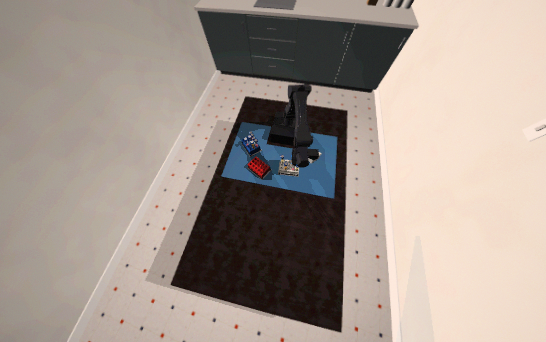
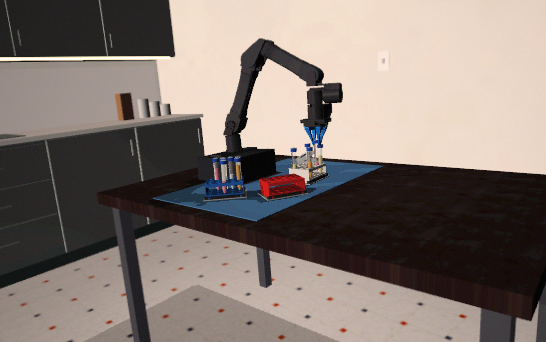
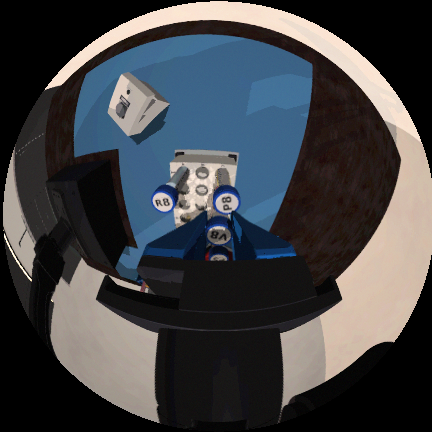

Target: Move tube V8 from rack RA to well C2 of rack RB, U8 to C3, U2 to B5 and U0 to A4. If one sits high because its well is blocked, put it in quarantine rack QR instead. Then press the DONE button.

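Places are measured from the arm's base along level axes (x ahead, y left, z up), in centimetres.
Pixels of known places: gripper, fingertip midpoint: [image 1: 295, 164] [image 2: 316, 145] [image 3: 218, 216]; arm's base at its link origin: [image 1: 288, 123] [image 2: 234, 153] [image 3: 69, 225].
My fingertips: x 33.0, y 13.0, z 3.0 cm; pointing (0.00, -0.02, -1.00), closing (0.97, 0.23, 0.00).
For each thing: its top centre in the pictures, then the offset to it from my fingertips. "spot": a spot on its surface instead. Level surfaces: height alone.
- blue-capped tube V8 at its top centre: [image 3: 220, 239] [image 2: 315, 140] dx +0.3, dy -0.8, dz +2.1 cm
- white rack at its top centre: [image 3: 200, 205] [image 2: 307, 165] [image 1: 289, 165] dx -1.7, dy -3.9, dz -7.1 cm
- P8 at a spot on its surface: [image 3: 227, 202] spot: dx +0.3, dy +1.7, dz +0.2 cm
- cap at its top centre: [image 3: 217, 259] [image 2: 309, 147] dx +1.3, dy -5.9, dz +0.3 cm
- blue rack at its top centre: [image 2: 224, 180] [image 1: 250, 142] dx -11.8, dy -35.7, dz -7.1 cm
- red rack at its top centre: [image 2: 281, 178] [image 1: 258, 165] dx +4.1, dy -24.0, dz -7.1 cm
- white wedge-shaped box at its top centre: [image 3: 114, 103] [image 2: 304, 150] dx -14.9, dy +10.1, dz -4.4 cm
- blue mat at its surface level: dz -12.4 cm
- dark table at its surface level: dz -12.8 cm
My gripper [image 2: 315, 142] [image 3: 218, 216] is shut on blue-capped tube V8 [image 3: 218, 234] and holds it upright over the white rack [image 1: 289, 173] [image 2: 295, 173] [image 3: 227, 159]; the tube's lower end is hidden among other tubes. In the white rack stand tubes R8 [image 3: 163, 201] and P8 [image 3: 227, 202], and another cap [image 3: 218, 257] shows partly behind V8. A blue rack [image 1: 252, 148] [image 2: 215, 192] holds several tubes, their labels unreadable. A red rack [image 1: 258, 168] [image 2: 265, 188] shows no tubes. U8, U2 and U0 cannot be told apart. Rack names are unreadable.
A white wedge-shaped box [image 3: 131, 102] with a grey round button stands beyond the white rack, towards the arm's base side. The black base block [image 2: 250, 162] stands behind the racks. A blue mat [image 1: 315, 187] lies under the racks on the dark table [image 1: 265, 240].
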